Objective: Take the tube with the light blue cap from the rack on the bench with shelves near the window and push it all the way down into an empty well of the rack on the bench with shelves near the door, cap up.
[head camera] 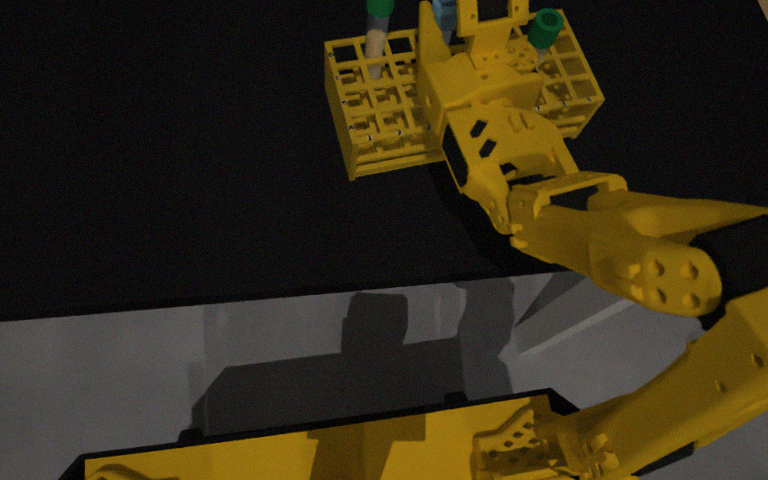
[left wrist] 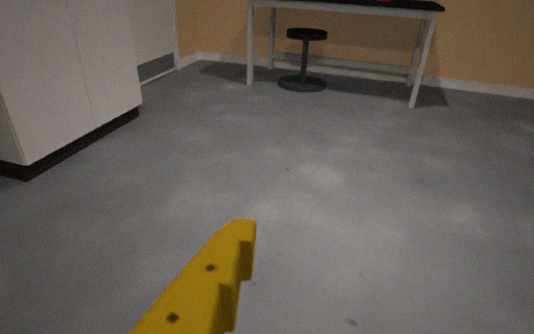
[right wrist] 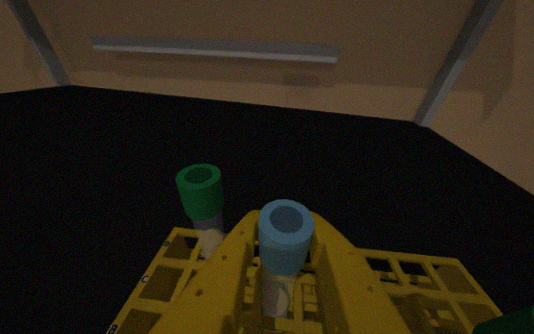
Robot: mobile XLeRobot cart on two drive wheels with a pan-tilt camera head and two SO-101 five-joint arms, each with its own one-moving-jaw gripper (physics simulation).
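Places are measured from the left arm's base along level axes (x ahead, y left, z up), in metres.
Pixels of known places: left end effector, tool point: [left wrist: 254,242]; right end effector, tool point: [head camera: 428,6] [right wrist: 261,221].
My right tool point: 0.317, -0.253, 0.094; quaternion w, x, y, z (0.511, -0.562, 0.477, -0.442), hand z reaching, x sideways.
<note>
For each thing: its top centre in the pictures, then the offset to it from my right tool point, as dx, dy, dz. "spot": a spot on its surface instead.
- tube with the light blue cap, middle of its top: [right wrist: 290,221] -0.007, -0.011, +0.012
- yellow rack, surface spot: [head camera: 347,145] spot: -0.060, +0.060, -0.072
The tube with the light blue cap [head camera: 445,15] [right wrist: 285,247] stands upright, cap up, in the yellow rack [head camera: 347,145] [right wrist: 172,263] on the black bench. My right gripper [right wrist: 285,220] is low over the rack, its two jaws closed on the tube's sides at and below the cap. The jaws and arm hide the tube's lower end and part of the rack in the head view. My left gripper [left wrist: 242,250] shows one notched jaw, so it is fully open, away from the rack and facing the floor. The rack near the door cannot be made out.
A green-capped tube [head camera: 374,45] [right wrist: 201,192] stands left of the blue one in the rack. Another green-capped tube [head camera: 545,28] stands to the right, close beside the right gripper. In the left wrist view a stool [left wrist: 306,35], a table [left wrist: 345,7] and a white cabinet [left wrist: 50,75] stand across the floor.
</note>
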